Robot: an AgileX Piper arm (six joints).
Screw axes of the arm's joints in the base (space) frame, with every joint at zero. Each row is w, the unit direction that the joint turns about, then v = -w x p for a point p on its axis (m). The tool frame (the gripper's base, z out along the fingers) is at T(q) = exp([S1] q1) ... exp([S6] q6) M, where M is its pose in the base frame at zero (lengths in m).
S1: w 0 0 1 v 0 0 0
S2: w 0 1 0 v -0.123 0 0
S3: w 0 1 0 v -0.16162 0 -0.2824
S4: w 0.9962 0 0.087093 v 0 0.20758 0
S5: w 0 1 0 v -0.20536 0 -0.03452
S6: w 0.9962 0 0.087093 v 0 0.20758 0
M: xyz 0.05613 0 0.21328 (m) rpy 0 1.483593 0 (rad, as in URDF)
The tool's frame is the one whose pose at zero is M.
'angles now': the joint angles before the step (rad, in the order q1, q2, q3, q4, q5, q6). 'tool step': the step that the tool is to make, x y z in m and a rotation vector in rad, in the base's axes. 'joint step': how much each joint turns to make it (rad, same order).
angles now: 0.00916 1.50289 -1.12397 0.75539 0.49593 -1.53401
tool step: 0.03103 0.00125 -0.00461 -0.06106 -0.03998 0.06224
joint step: -0.00002 0.11024 -0.10387 0.03796 -0.00356 -0.13042
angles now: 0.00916 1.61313 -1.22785 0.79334 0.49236 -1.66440
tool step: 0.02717 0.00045 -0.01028 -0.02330 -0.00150 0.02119
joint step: 0.00000 0.10244 -0.09019 0.00670 0.00000 -0.04005
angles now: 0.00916 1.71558 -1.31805 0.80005 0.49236 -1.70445
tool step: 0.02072 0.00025 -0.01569 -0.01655 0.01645 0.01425
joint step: -0.00002 0.08714 -0.06194 0.00223 -0.00001 -0.02532
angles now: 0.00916 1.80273 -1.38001 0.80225 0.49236 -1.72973
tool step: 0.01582 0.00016 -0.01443 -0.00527 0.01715 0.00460
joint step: -0.00001 0.06991 -0.04797 0.00337 -0.00142 -0.01106
